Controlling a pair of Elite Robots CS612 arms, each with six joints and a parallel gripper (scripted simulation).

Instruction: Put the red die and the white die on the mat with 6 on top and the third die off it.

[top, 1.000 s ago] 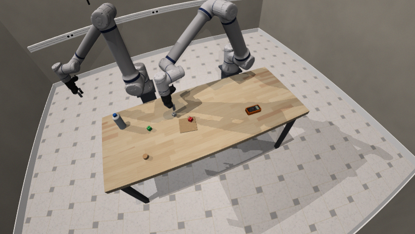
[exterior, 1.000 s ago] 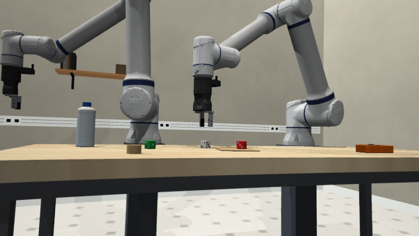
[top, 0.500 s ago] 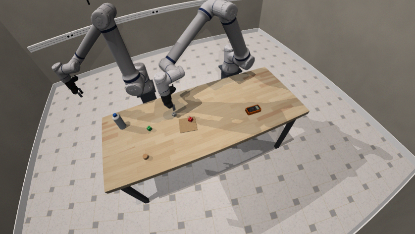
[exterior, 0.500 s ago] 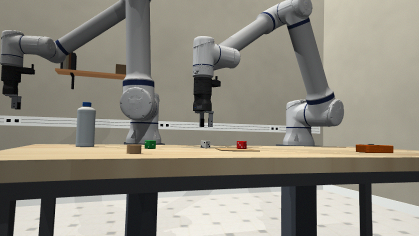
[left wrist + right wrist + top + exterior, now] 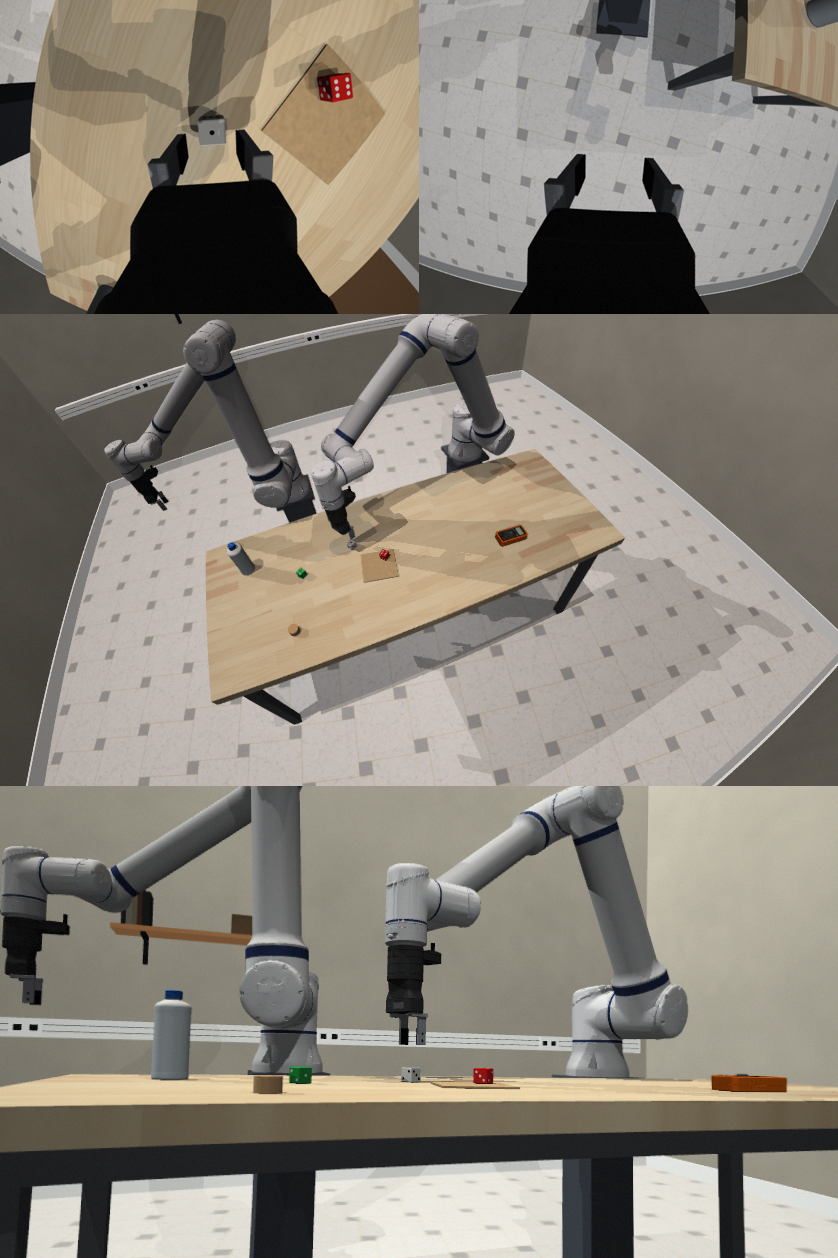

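Now: the white die 8 cm below my left hand. Round my left hand: red die (10 cm ahead, 12 cm to the left, 8 cm below); brown mat (13 cm ahead, 9 cm to the left, 9 cm below); green die (8 cm ahead, 23 cm to the right, 8 cm below).
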